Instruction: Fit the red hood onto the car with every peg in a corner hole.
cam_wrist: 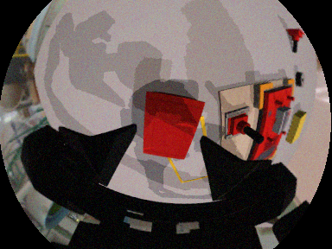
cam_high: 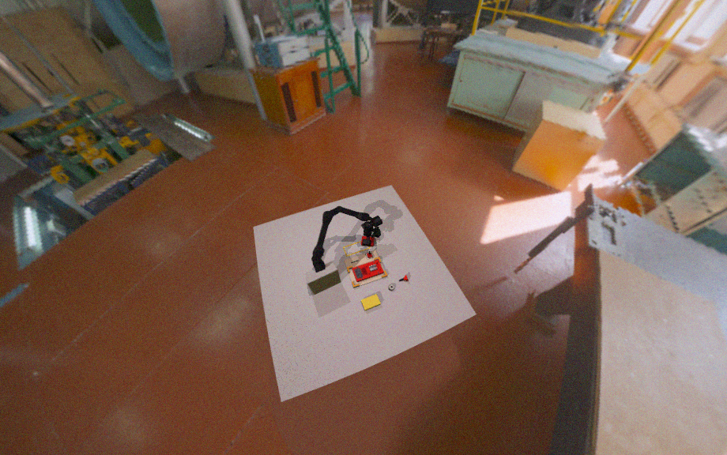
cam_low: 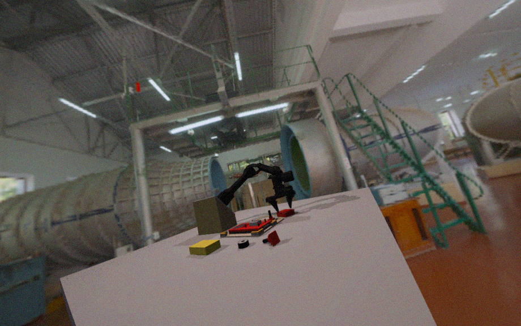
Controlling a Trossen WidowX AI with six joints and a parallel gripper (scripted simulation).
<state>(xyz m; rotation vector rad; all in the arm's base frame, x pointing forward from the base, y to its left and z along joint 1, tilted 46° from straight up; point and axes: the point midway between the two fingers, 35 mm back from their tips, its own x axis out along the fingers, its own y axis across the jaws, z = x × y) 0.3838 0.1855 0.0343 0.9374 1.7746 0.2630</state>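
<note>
Right now the red hood is 10 mm below my gripper tip. Also, from my gripper tip: yellow block: 450 mm to the right, 150 mm behind, 10 mm below; black wheel: 400 mm to the right, 20 mm below, 20 mm ahead.
</note>
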